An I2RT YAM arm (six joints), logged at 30 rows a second.
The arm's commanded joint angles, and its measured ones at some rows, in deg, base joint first. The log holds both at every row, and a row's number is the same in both.
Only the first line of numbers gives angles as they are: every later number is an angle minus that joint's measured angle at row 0.
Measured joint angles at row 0: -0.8 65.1 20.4 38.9 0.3 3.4
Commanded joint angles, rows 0 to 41: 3.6 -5.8 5.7 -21.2 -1.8 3.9; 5.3 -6.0 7.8 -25.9 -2.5 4.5; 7.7 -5.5 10.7 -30.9 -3.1 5.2; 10.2 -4.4 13.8 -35.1 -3.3 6.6; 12.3 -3.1 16.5 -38.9 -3.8 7.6; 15.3 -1.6 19.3 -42.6 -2.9 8.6; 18.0 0.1 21.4 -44.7 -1.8 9.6; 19.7 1.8 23.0 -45.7 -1.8 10.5; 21.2 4.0 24.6 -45.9 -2.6 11.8; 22.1 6.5 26.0 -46.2 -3.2 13.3; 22.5 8.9 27.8 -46.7 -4.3 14.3; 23.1 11.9 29.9 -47.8 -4.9 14.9; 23.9 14.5 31.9 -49.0 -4.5 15.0; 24.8 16.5 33.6 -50.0 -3.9 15.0; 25.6 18.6 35.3 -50.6 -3.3 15.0; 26.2 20.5 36.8 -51.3 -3.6 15.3; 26.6 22.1 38.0 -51.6 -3.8 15.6; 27.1 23.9 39.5 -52.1 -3.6 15.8; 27.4 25.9 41.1 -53.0 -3.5 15.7; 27.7 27.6 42.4 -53.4 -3.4 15.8; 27.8 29.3 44.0 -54.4 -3.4 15.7; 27.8 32.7 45.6 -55.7 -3.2 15.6; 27.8 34.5 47.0 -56.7 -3.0 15.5; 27.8 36.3 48.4 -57.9 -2.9 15.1; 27.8 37.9 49.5 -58.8 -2.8 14.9; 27.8 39.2 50.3 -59.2 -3.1 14.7; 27.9 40.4 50.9 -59.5 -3.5 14.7; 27.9 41.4 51.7 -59.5 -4.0 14.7; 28.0 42.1 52.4 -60.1 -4.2 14.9; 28.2 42.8 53.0 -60.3 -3.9 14.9; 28.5 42.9 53.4 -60.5 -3.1 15.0; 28.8 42.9 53.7 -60.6 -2.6 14.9; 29.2 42.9 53.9 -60.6 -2.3 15.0; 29.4 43.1 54.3 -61.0 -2.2 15.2; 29.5 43.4 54.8 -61.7 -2.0 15.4; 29.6 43.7 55.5 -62.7 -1.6 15.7; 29.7 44.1 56.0 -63.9 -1.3 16.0; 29.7 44.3 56.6 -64.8 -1.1 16.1; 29.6 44.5 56.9 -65.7 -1.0 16.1; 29.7 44.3 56.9 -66.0 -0.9 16.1; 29.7 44.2 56.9 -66.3 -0.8 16.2; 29.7 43.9 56.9 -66.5 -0.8 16.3
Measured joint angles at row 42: 29.6 44.2 56.5 -63.4 -2.2 15.4
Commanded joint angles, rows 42 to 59: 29.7 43.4 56.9 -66.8 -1.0 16.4; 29.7 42.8 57.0 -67.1 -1.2 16.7; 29.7 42.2 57.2 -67.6 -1.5 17.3; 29.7 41.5 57.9 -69.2 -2.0 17.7; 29.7 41.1 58.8 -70.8 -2.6 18.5; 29.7 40.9 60.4 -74.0 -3.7 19.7; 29.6 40.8 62.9 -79.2 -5.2 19.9; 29.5 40.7 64.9 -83.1 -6.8 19.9; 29.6 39.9 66.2 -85.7 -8.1 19.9; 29.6 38.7 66.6 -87.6 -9.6 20.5; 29.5 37.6 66.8 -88.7 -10.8 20.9; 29.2 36.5 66.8 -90.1 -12.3 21.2; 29.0 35.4 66.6 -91.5 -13.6 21.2; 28.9 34.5 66.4 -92.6 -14.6 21.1; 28.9 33.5 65.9 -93.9 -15.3 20.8; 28.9 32.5 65.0 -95.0 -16.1 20.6; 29.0 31.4 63.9 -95.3 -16.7 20.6; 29.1 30.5 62.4 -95.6 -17.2 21.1
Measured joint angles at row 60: 28.8 32.1 64.2 -90.1 -13.3 20.2
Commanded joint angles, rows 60 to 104: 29.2 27.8 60.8 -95.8 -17.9 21.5; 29.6 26.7 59.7 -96.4 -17.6 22.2; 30.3 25.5 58.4 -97.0 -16.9 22.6; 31.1 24.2 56.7 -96.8 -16.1 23.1; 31.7 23.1 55.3 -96.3 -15.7 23.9; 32.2 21.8 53.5 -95.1 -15.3 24.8; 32.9 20.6 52.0 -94.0 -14.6 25.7; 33.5 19.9 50.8 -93.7 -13.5 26.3; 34.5 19.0 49.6 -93.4 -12.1 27.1; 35.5 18.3 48.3 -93.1 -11.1 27.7; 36.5 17.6 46.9 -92.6 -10.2 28.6; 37.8 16.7 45.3 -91.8 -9.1 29.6; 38.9 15.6 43.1 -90.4 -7.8 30.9; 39.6 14.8 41.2 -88.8 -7.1 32.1; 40.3 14.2 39.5 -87.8 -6.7 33.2; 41.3 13.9 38.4 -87.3 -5.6 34.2; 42.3 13.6 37.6 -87.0 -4.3 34.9; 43.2 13.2 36.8 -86.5 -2.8 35.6; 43.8 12.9 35.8 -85.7 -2.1 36.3; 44.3 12.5 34.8 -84.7 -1.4 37.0; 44.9 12.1 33.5 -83.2 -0.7 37.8; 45.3 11.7 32.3 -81.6 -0.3 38.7; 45.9 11.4 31.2 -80.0 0.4 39.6; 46.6 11.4 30.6 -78.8 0.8 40.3; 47.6 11.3 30.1 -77.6 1.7 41.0; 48.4 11.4 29.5 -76.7 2.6 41.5; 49.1 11.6 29.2 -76.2 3.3 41.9; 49.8 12.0 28.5 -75.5 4.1 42.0; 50.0 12.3 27.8 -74.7 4.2 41.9; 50.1 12.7 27.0 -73.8 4.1 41.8; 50.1 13.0 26.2 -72.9 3.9 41.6; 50.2 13.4 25.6 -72.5 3.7 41.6; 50.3 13.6 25.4 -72.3 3.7 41.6; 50.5 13.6 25.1 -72.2 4.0 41.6; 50.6 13.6 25.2 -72.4 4.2 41.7; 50.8 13.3 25.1 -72.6 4.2 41.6; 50.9 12.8 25.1 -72.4 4.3 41.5; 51.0 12.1 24.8 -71.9 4.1 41.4; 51.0 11.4 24.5 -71.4 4.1 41.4; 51.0 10.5 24.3 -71.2 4.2 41.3; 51.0 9.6 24.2 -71.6 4.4 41.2; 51.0 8.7 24.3 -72.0 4.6 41.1; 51.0 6.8 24.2 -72.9 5.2 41.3; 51.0 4.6 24.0 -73.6 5.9 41.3; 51.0 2.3 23.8 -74.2 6.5 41.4
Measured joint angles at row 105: 50.9 6.0 24.0 -72.5 3.9 41.0
